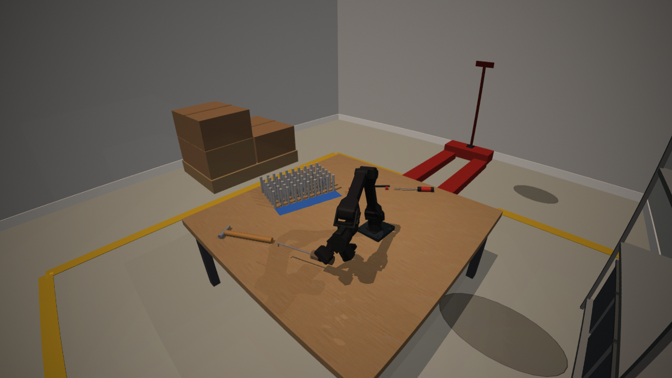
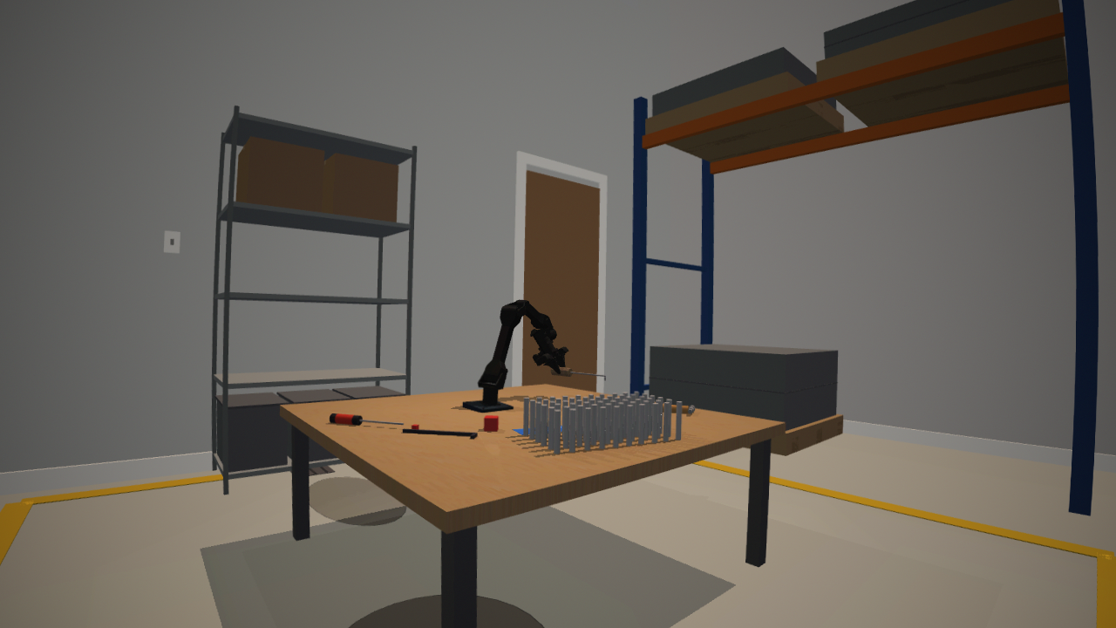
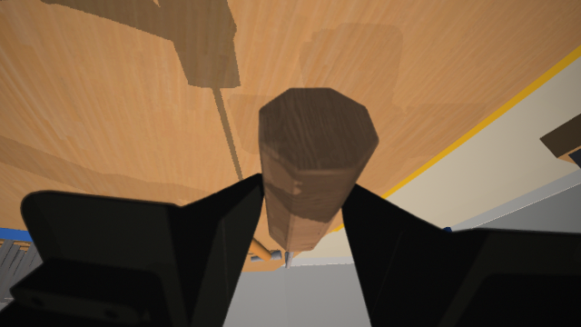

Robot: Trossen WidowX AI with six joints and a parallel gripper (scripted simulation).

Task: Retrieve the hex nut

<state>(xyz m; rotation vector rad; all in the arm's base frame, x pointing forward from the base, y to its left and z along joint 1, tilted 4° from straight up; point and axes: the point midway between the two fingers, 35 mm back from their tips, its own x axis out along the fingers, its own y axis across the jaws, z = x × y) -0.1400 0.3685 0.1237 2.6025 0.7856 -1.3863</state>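
My gripper tip is 9 cm short of the hook tool and 5 cm to the right of it. The rest, counted from my gripper tip: red cube: 48 cm ahead, 53 cm to the right, 9 cm below; then blue taped strip: 56 cm ahead, 27 cm to the right, 11 cm below; then hex nut: 72 cm ahead, 32 cm to the right, 11 cm below.
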